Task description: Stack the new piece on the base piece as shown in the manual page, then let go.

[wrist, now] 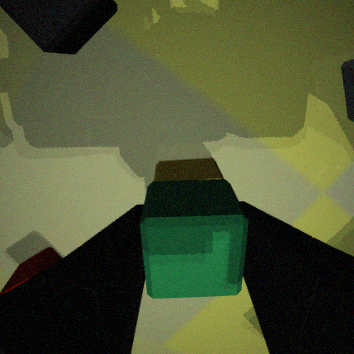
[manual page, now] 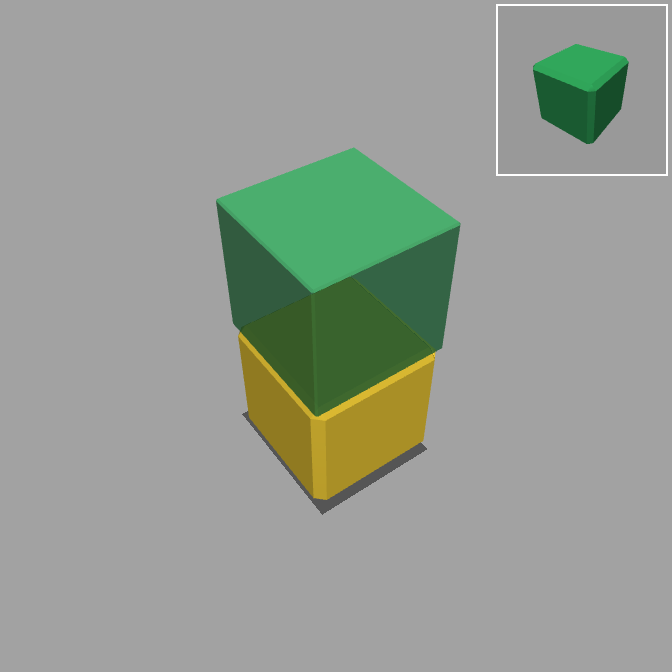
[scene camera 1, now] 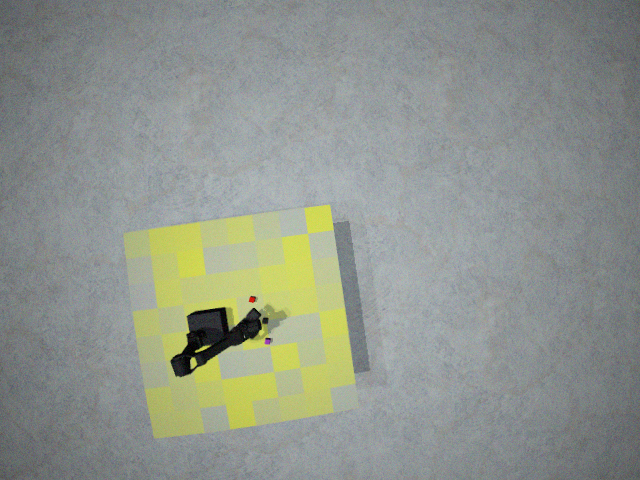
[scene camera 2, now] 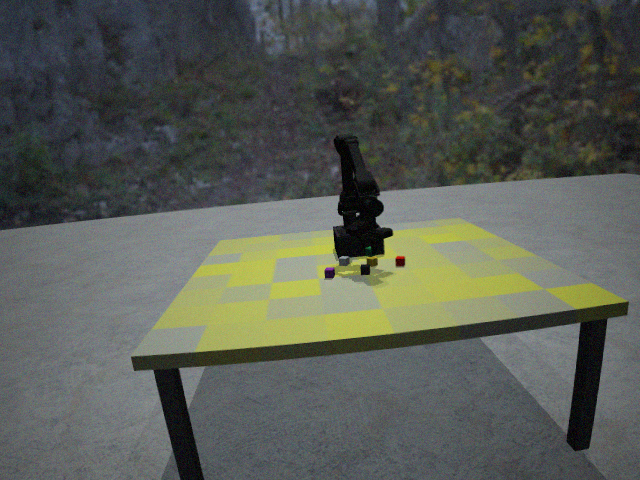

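The green cube is held between the dark fingers of my gripper, which is shut on it. The yellow cube sits on the table below the green cube, slightly to the right in scene camera 2. In the wrist view the green cube hides most of the yellow cube; a strip of its dark far side shows past the green cube's upper edge. The green cube is low over the yellow one; I cannot tell whether they touch. The arm hides both in scene camera 1.
Around them on the yellow-and-grey table lie a red cube, a black cube, a grey cube and a purple cube.
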